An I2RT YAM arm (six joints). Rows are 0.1 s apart.
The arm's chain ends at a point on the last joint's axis. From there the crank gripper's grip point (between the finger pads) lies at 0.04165 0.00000 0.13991 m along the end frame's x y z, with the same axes.
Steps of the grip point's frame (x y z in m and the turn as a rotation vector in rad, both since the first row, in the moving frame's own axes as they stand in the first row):
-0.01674 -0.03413 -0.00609 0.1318 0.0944 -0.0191
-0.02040 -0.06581 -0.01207 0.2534 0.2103 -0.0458
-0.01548 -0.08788 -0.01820 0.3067 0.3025 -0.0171
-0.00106 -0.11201 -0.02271 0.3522 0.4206 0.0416
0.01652 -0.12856 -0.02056 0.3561 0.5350 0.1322
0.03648 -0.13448 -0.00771 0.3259 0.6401 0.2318
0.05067 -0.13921 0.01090 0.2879 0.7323 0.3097
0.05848 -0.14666 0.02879 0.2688 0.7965 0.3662
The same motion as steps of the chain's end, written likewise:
-0.02952 -0.01511 -0.00029 0.1318 0.0944 -0.0191
-0.04752 -0.02957 0.00428 0.2534 0.2103 -0.0458
-0.05426 -0.04714 0.00690 0.3067 0.3025 -0.0171
-0.05435 -0.07103 0.01417 0.3522 0.4206 0.0416
-0.05015 -0.09596 0.02708 0.3561 0.5350 0.1322
-0.04065 -0.11589 0.04940 0.3259 0.6401 0.2318
-0.03348 -0.13405 0.07694 0.2879 0.7323 0.3097
-0.02949 -0.15048 0.10166 0.2688 0.7965 0.3662

